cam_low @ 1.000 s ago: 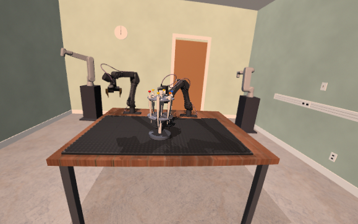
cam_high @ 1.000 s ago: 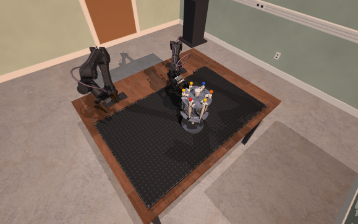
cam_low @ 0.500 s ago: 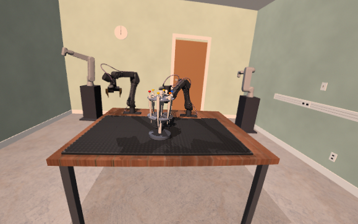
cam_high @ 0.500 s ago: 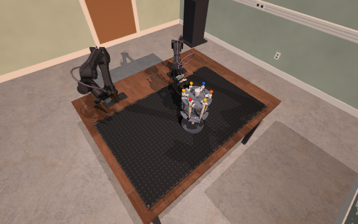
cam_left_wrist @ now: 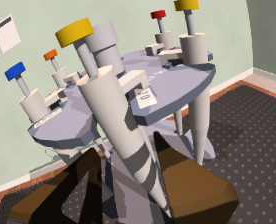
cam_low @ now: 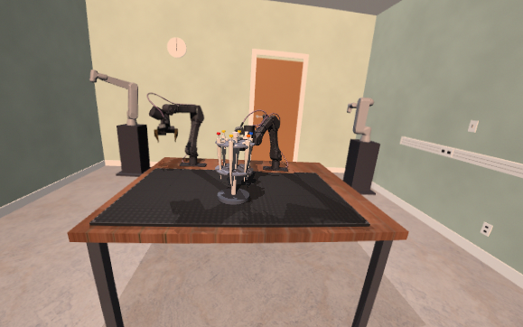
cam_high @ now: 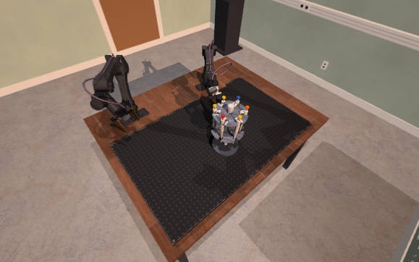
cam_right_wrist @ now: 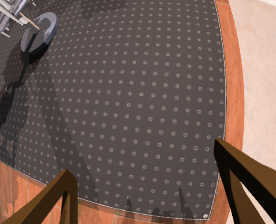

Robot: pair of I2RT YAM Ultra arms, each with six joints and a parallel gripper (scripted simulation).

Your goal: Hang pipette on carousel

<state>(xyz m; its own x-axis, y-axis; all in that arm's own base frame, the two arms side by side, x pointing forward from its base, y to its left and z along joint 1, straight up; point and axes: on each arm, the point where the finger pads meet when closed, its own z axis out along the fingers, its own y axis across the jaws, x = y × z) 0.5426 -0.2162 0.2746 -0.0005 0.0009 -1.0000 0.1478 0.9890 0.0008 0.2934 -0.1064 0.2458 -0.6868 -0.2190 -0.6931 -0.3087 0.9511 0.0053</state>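
The pipette lies 20 mm to the right of my left hand and 20 mm below it.
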